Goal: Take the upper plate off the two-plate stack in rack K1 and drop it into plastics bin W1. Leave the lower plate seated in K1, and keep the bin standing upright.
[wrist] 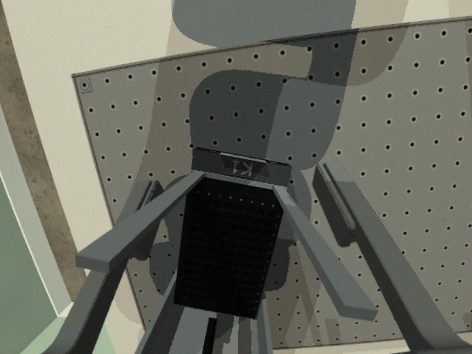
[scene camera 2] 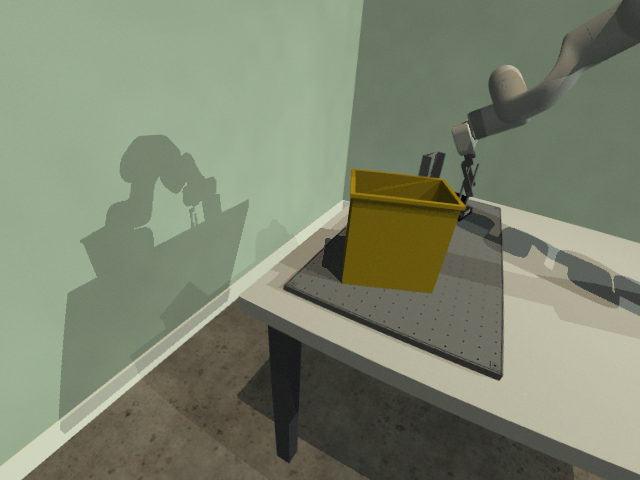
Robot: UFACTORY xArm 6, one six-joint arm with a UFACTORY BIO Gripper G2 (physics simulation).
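Frame: origin at the arm's base, x ahead, y left, z up, level; millimetres.
Seen in the pictures: hand, tool point: (wrist: 236, 209) (scene camera 2: 469, 183).
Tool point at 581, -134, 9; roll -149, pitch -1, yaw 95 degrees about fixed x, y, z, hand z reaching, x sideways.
Offsets run from my tool point to a thing's top centre, as dx, dy, dz. "spot": to the spot under its first point. Level surfaces: height alone.
The yellow bin {+71, +400, +81} (scene camera 2: 395, 250) stands upright on the pegboard; no W1 mark is readable. In the wrist view rack K1, with its label strip {spot: -16, -26, -82} (wrist: 212, 161), has grey posts rising towards the camera. A black plate {+68, -15, -51} (wrist: 227, 250) with rows of small dots lies between the posts. The lower plate cannot be made out beneath it. My gripper (scene camera 2: 467, 200) (wrist: 242, 212) is open and empty, pointing down, with one finger outside each side of the rack and a gap to the plate. In the scene view the bin partly hides the rack area.
The dark perforated board {dz -98} (scene camera 2: 434, 320) (wrist: 410, 155) lies on the pale table {dz -111} (scene camera 2: 563, 372). A tall grey upright object {+58, -13, +52} (scene camera 2: 432, 164) shows behind the bin, left of my gripper. Green walls stand at the left and back. Arm shadows fall across the board.
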